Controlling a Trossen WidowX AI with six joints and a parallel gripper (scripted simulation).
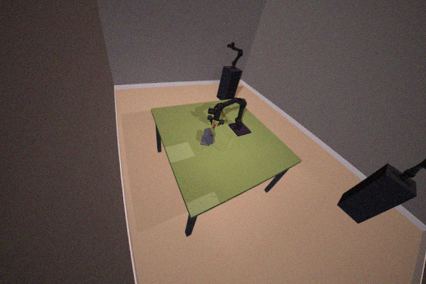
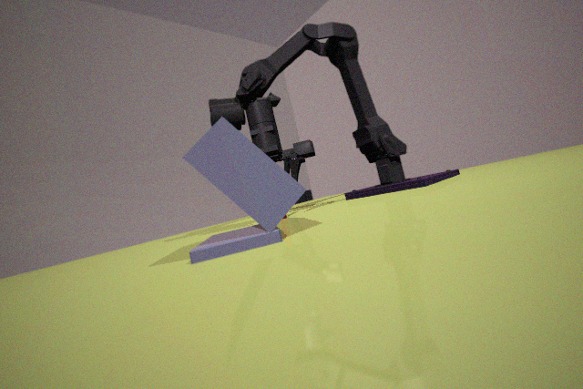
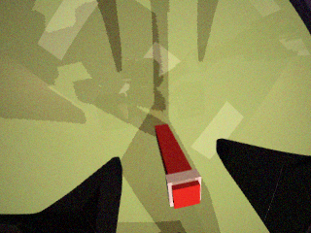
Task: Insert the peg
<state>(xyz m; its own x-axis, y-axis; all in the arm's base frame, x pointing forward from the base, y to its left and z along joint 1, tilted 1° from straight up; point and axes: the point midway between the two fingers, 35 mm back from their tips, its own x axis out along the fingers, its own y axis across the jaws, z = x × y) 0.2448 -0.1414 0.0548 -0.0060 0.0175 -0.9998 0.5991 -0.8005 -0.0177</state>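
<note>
The grey-blue sloped panel is 18 cm ahead of my gripper tip, 14 cm to the left of it and 3 cm above it. From my gripper tip the other things lie so: red square peg 2 cm above.
</note>
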